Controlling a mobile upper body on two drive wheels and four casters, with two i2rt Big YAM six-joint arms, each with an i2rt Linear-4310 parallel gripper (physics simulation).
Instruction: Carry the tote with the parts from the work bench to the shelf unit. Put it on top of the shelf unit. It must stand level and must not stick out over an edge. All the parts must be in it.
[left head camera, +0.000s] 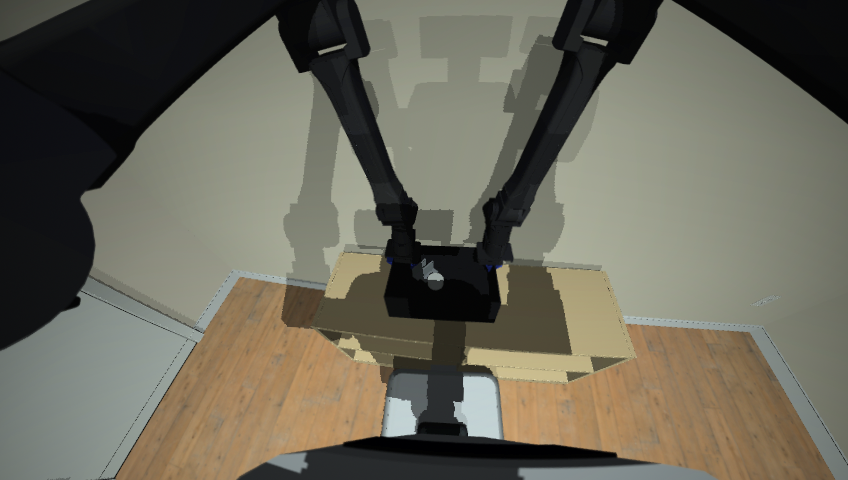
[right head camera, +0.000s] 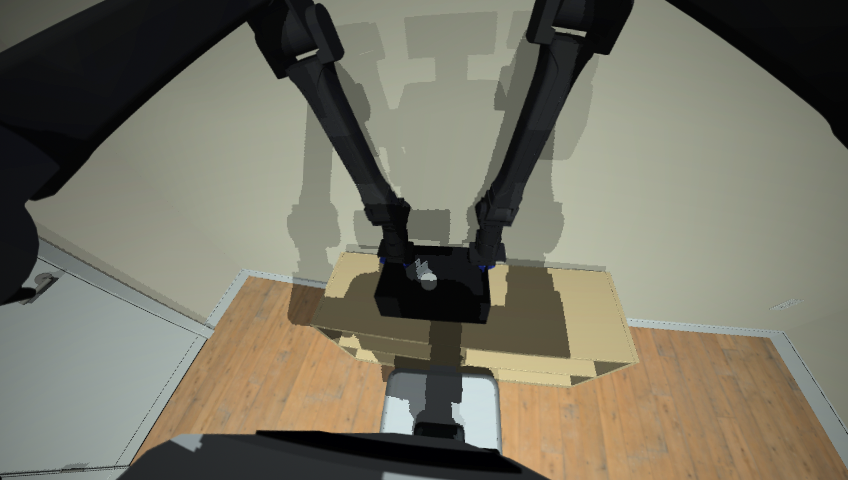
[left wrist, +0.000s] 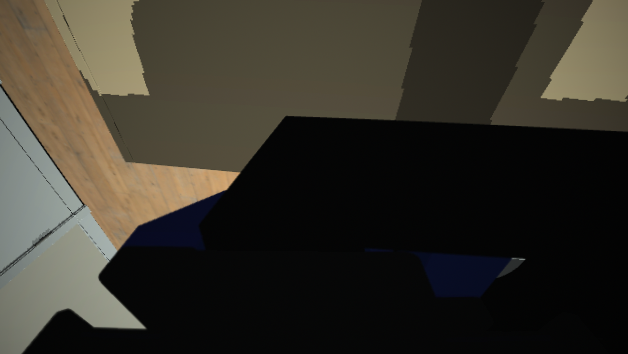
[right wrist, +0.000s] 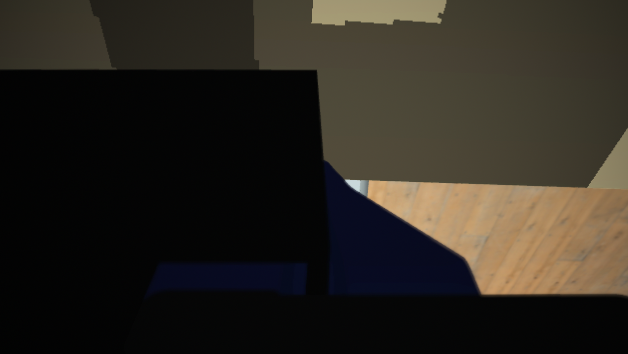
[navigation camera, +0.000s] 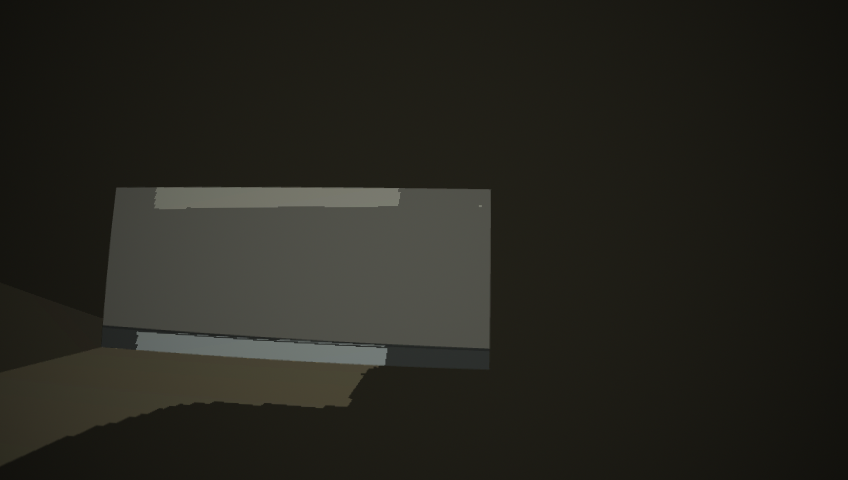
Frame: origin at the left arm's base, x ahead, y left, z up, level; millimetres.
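Seen in the pictures: left gripper, between the fingertips: (left head camera: 403, 267) (right head camera: 398, 267) (left wrist: 315, 177); right gripper, between the fingertips: (left head camera: 489, 270) (right head camera: 483, 270) (right wrist: 313, 176).
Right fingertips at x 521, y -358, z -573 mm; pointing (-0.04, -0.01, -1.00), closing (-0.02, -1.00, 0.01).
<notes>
A point is followed by its place in that frame.
The black tote (left head camera: 443, 310) @[x 359, y -212, z -524 mm] (right head camera: 431, 312) @[x 358, y -206, z -534 mm] (left wrist: 400, 185) @[x 563, y -110, z -529 mm] (right wrist: 175, 165) @[x 557, y -331, z -531 mm] is over the top of the pale wooden shelf unit (left head camera: 595, 309) @[x 487, y -821, z -800 mm] (right head camera: 595, 309) @[x 497, y -816, z -800 mm] (left wrist: 275, 60) @[x 551, y -9, z -800 mm] (right wrist: 450, 115) @[x 416, y -494, z -800 mm], left of its middle. It looks about level and within the top's edges; whether it touches the top is hidden. A light round part (left head camera: 435, 281) @[x 471, y -186, z -566 mm] (right head camera: 428, 281) @[x 472, y -187, z -566 mm] and light angular shapes show inside; the rest is too dark. My left gripper (left head camera: 401, 262) @[x 528, y -80, z -578 mm] (right head camera: 394, 262) @[x 528, y -80, z -578 mm] (left wrist: 315, 177) @[x 528, y -80, z -578 mm] is shut on the tote at its back left. My right gripper (left head camera: 494, 267) @[x 521, y -358, z -573 mm] (right head camera: 486, 267) @[x 521, y -358, z -573 mm] (right wrist: 313, 176) @[x 521, y -358, z -573 mm] is shut on its right wall.
A wall (left head camera: 684, 208) @[x 700, y -1056, z -446 mm] (right head camera: 684, 208) @[x 702, y -1039, z -456 mm] rises behind the shelf unit. A pale door (left head camera: 89, 368) @[x 93, y 1477, z -933 mm] (right head camera: 89, 368) @[x 45, y 1482, z -890 mm] is at the left. My white base (left head camera: 482, 398) @[x 207, y -401, z -1150 mm] (right head camera: 479, 398) @[x 214, y -395, z -1150 mm] stands close before the shelf unit. The navigation camera shows a grey wall panel (navigation camera: 297, 267) @[x 796, y -19, z -1203 mm] framed by dark surfaces.
</notes>
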